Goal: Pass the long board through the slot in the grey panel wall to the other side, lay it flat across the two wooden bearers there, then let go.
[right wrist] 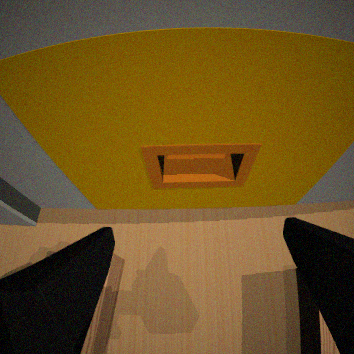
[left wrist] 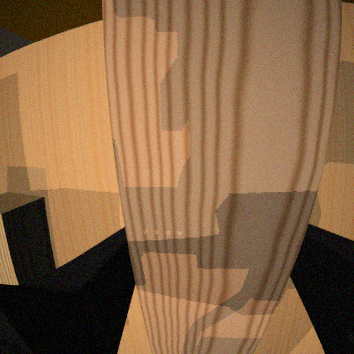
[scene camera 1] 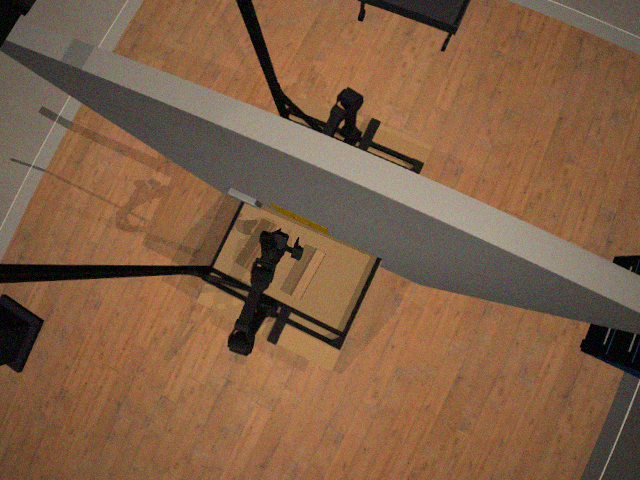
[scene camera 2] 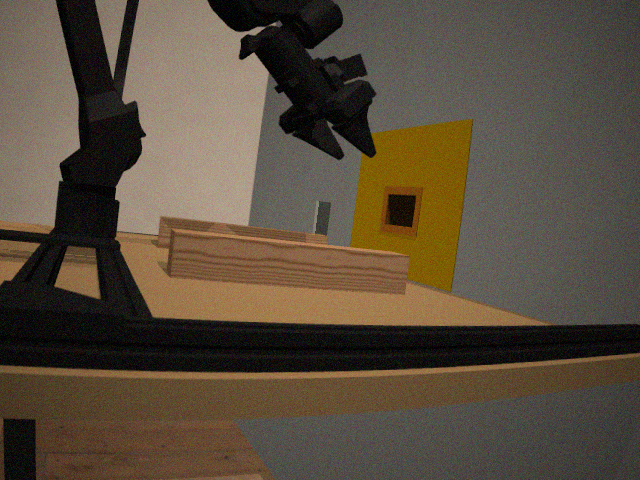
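Observation:
The long wooden board (left wrist: 221, 140) fills the left wrist view, running away from the camera. My left gripper (left wrist: 208, 227) is shut on it, with dark fingers at both of its sides. In the right wrist view the board's end (right wrist: 197, 168) shows inside the orange-framed slot (right wrist: 151, 165) (scene camera 2: 401, 210) of the yellow panel (right wrist: 175, 88) (scene camera 2: 432, 162). My right gripper (right wrist: 199, 232) (scene camera 2: 347, 145) (scene camera 1: 296, 249) is open and empty. It hangs above the table, facing the slot. Two wooden bearers, a near one (scene camera 2: 285, 267) and a far one (scene camera 2: 237, 230), lie side by side on the table under it.
The grey panel wall (scene camera 1: 366, 214) (scene camera 2: 509, 143) runs diagonally and parts the two arms. The wooden table (scene camera 1: 347, 286) (scene camera 2: 318, 305) has a black frame (scene camera 2: 318, 343). A small dark block (scene camera 2: 323, 217) stands on the wall left of the yellow panel.

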